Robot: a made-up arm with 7 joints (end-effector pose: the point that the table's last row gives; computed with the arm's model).
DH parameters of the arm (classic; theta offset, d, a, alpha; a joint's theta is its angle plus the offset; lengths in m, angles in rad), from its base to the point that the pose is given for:
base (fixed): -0.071 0 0 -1.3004
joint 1: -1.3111 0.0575 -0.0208 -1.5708
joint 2: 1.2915 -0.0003 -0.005 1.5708
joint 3: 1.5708 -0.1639 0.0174 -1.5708
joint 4: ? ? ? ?
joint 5: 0 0.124 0 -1.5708
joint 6: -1.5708 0 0.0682 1.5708
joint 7: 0 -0.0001 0 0
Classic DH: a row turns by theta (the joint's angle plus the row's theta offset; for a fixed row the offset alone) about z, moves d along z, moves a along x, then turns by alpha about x.
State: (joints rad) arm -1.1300 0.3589 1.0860 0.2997 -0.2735 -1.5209 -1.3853
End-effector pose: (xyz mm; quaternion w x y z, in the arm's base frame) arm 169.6 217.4 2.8 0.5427 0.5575 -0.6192 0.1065
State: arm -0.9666 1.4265 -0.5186 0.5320 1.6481 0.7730 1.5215
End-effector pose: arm 246.6 252.8 63.8 0.3067 -0.7200 0.5474 -0.2966
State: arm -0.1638 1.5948 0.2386 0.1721 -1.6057 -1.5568 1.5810
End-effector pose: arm 138.5 249.2 93.2 0.4224 -0.5131 -0.5504 0.5053
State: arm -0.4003 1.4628 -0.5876 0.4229 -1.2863 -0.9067 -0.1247
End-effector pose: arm 210.2 259.1 -51.7 0.9647 0.1842 -0.1849 -0.0348
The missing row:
joint 4: 1.5708 0.002 0.0085 1.5708
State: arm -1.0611 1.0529 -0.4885 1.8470 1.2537 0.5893 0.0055
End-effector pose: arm 160.5 357.1 -73.8 0.1360 0.7172 0.6464 0.2220
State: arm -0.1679 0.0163 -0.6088 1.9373 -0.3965 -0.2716 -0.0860
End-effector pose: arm -56.2 103.5 -344.3 0.6454 0.1197 0.7506 -0.0757
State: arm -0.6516 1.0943 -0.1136 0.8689 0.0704 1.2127 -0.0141
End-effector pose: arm 168.3 327.5 -112.5 0.5629 0.3033 0.6343 0.4346
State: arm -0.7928 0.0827 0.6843 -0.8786 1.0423 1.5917 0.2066
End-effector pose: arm 137.6 178.4 -42.8 0.6673 -0.0693 0.1545 0.7253
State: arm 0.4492 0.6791 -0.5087 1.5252 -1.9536 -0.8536 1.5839
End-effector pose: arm -163.7 303.5 -177.4 0.0189 -0.3553 -0.0391 -0.9337
